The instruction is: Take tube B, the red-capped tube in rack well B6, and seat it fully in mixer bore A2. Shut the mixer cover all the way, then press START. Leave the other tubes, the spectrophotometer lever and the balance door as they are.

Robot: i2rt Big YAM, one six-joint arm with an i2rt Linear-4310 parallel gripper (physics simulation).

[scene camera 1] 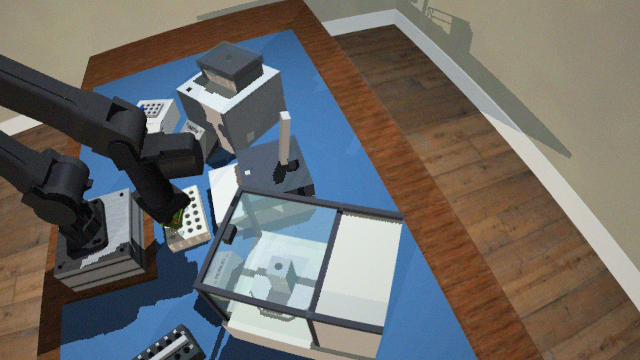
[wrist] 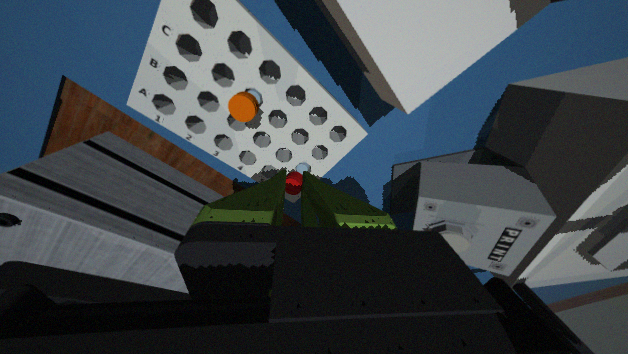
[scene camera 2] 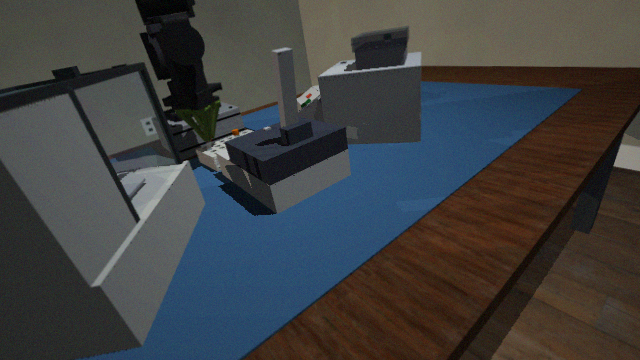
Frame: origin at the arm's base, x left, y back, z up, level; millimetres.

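Where they show: gripper, between the fingertips: point(scene camera 1: 177, 226) point(wrist: 294, 178) point(scene camera 2: 209, 139); arm's base, origin of its link: point(scene camera 1: 88, 229).
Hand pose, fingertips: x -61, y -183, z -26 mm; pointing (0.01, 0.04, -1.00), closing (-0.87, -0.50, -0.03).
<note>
Each offset is from my fingertips to the top centre of the thing. "pt": to the spot under its first point.
The red cap of tube B {dy +0, dx -6, dz +9 mm} point(wrist: 293, 183) sits between the green fingertips of my gripper point(scene camera 1: 174, 225) point(scene camera 2: 209, 140) point(wrist: 294, 178), which is shut on it. The cap is over the A/B 6 end of the white rack {dy -13, dx +39, dz -18 mm} point(wrist: 185, 102) point(scene camera 2: 207, 159); whether the tube is lifted cannot be told, as the fingers hide most of it. What seems to be the mixer is the large light grey box {dy -171, dx +263, dz +142 mm} point(scene camera 1: 255, 107) point(scene camera 2: 370, 107). Its dark cover {dy -223, dx +289, dz +142 mm} point(scene camera 1: 230, 57) point(scene camera 2: 381, 45) stands raised. Bore A2 cannot be made out. A small sloped panel {pt dy -97, dx +217, dz +28 mm} point(scene camera 1: 194, 131) point(scene camera 2: 308, 97) beside it shows red and green spots in scene view 2.
An orange-capped tube {dy -23, dx +48, dz +7 mm} point(scene camera 2: 235, 132) point(wrist: 243, 107) stands in the rack. The dark-topped spectrophotometer point(scene camera 1: 260, 155) point(scene camera 2: 310, 172) has an upright pale lever {dy -254, dx +16, dz +153 mm} point(scene camera 1: 284, 137) point(scene camera 2: 286, 90). The glass-walled balance {dy -145, dx -219, dz +175 mm} point(scene camera 1: 360, 270) stands nearby, with a PRINT panel {pt dy -58, dx -124, dz +21 mm} point(wrist: 480, 225). A small white block with holes {dy +16, dx +363, dz +22 mm} point(scene camera 1: 167, 117) stands behind my arm.
</note>
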